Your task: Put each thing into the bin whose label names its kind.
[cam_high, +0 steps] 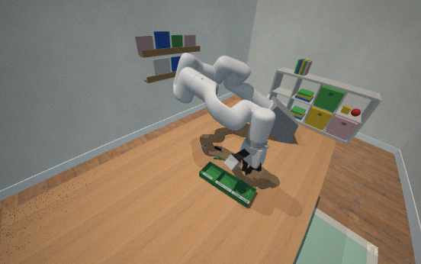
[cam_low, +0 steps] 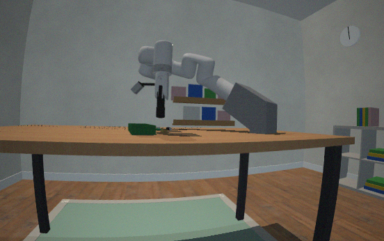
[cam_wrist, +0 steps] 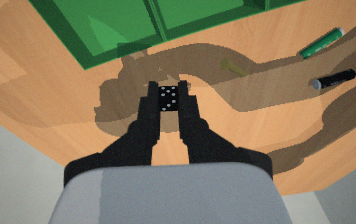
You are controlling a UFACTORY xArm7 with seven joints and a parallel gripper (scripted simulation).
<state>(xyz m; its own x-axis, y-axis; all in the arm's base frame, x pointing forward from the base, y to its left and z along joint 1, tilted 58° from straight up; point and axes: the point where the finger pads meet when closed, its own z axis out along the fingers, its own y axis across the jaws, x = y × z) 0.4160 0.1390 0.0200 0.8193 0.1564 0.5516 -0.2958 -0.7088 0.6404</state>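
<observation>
My hand is 7 cm past the white-grey piece, 28 cm to the left of it and 7 cm above it. Also, from my hand: black die: 1 cm below; then yellow piece: 3 cm behind, 7 cm to the right, 8 cm below; then green battery: 4 cm behind, 17 cm to the right, 8 cm below.
</observation>
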